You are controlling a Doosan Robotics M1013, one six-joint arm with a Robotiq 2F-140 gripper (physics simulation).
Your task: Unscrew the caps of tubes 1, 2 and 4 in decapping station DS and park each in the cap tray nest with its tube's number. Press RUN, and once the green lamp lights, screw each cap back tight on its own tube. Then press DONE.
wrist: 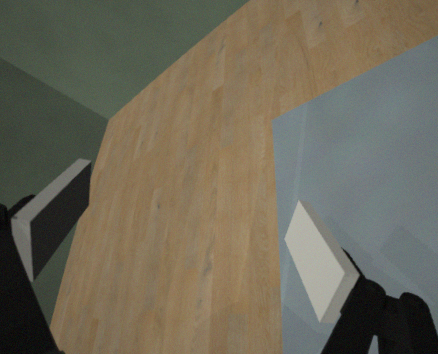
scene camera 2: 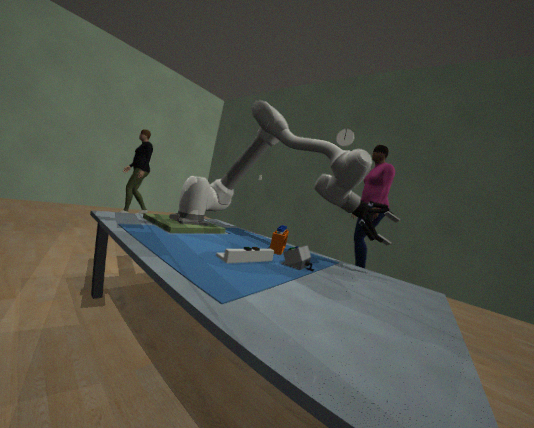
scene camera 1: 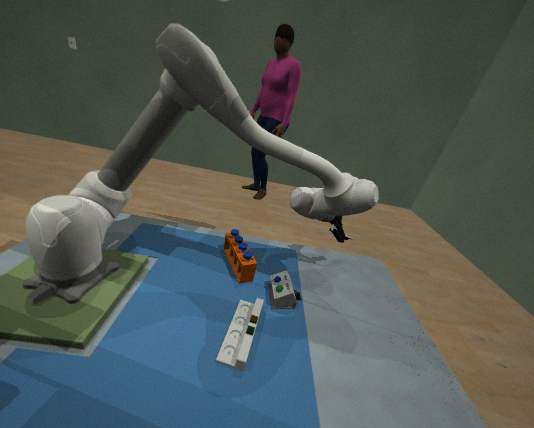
Labels:
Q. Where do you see a grey lamp box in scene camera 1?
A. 286, 299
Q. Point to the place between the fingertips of my gripper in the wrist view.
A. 194, 203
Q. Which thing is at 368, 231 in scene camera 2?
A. My gripper.

